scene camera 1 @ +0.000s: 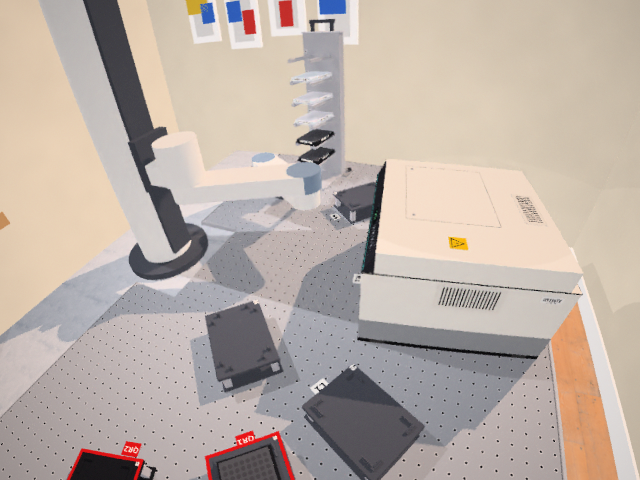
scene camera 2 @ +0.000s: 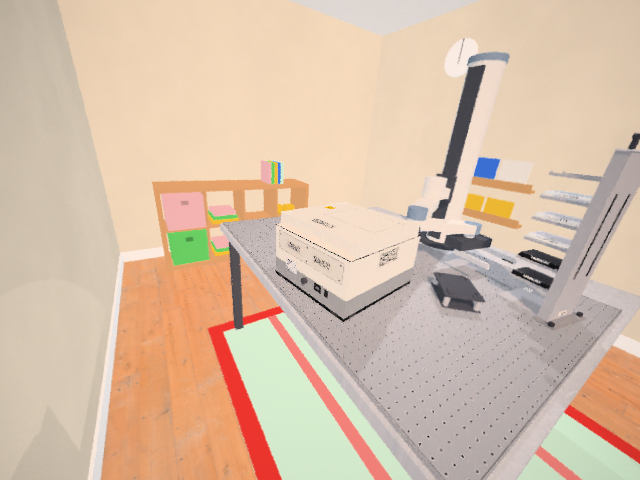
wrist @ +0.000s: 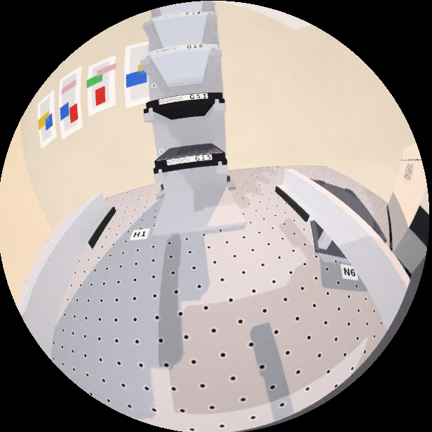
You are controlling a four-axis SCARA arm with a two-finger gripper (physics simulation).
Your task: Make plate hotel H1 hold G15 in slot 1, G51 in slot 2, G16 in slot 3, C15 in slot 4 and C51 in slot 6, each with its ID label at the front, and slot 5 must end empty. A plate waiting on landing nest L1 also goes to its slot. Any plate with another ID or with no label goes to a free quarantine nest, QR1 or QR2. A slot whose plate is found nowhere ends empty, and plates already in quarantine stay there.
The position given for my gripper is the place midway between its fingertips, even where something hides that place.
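Note:
White instrument (scene camera 1: 405, 301). The instrument (scene camera 2: 361, 275), my gripper (scene camera 2: 502, 264). Gripper again (wrist: 191, 186).

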